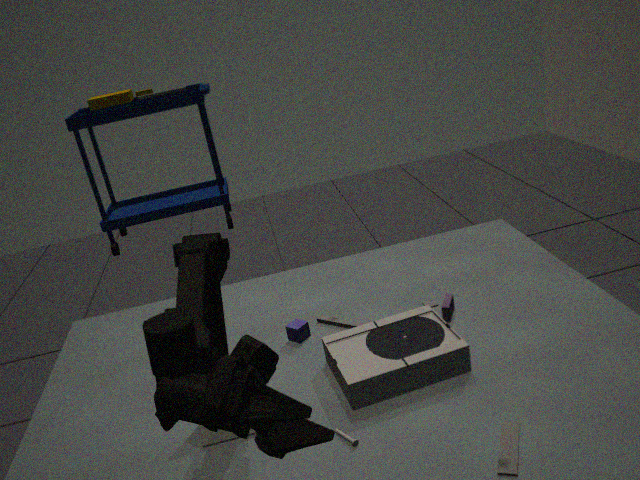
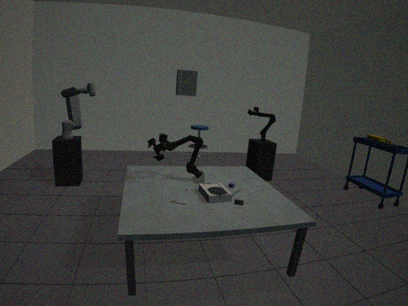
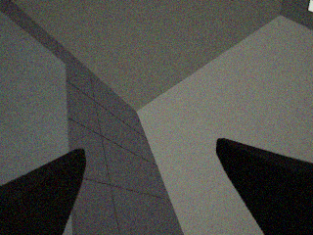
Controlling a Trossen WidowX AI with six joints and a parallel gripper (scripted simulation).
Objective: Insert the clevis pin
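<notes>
Right now the steel clevis pin is 7 cm ahead of my gripper tip, 31 cm to the left of it and 29 cm below it. Also, from my gripper tip: rimmed steel tray: 22 cm ahead, 48 cm to the left, 25 cm below; flat pale strip: 30 cm ahead, 17 cm to the left, 29 cm below; dark aluminium disc: 25 cm ahead, 49 cm to the left, 24 cm below.
</notes>
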